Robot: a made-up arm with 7 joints.
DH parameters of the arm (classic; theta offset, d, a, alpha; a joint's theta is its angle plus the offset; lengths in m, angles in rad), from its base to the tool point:
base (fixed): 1.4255 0 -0.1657 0
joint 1: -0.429 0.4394 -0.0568 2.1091
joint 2: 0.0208 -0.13 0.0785 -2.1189
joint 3: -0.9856 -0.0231 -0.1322 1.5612
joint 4: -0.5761 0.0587 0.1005 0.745
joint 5: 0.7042 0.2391 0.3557 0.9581
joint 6: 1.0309 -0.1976 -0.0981 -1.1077
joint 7: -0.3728 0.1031 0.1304 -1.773
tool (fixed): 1.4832 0.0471 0 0
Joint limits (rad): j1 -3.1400..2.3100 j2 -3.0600..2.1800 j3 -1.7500..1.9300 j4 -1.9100..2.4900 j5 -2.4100..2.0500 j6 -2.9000..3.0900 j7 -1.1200..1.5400
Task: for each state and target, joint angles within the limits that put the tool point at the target. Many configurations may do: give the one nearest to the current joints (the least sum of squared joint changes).
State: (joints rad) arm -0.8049 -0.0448 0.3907 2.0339 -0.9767 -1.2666 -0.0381
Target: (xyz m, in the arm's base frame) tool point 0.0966 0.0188 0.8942
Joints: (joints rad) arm -0.0740 -0.2491 0.4942 2.2277 -1.5691 -1.2369 -0.5003
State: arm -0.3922 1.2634 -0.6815 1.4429 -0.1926 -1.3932 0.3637
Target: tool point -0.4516 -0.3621 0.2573
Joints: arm -0.3275 1.3141 -0.5756 0.9898 -0.5133 -1.3425 0.1679
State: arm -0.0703 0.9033 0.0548 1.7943 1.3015 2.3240 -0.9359
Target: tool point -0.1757 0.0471 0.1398
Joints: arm -0.3120 1.2787 -0.0912 1.8736 1.6388 2.3347 -0.9004
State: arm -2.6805 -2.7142 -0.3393 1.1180 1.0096 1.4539 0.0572
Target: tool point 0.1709 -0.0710 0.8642
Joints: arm -2.4690 -2.4841 -0.8903 1.2707 1.3689 1.3891 -0.3231
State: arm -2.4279 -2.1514 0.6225 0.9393 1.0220 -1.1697 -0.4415
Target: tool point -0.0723 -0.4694 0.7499
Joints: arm -2.3353 -2.1621 0.1918 0.9629 1.0651 -1.2990 -0.1646
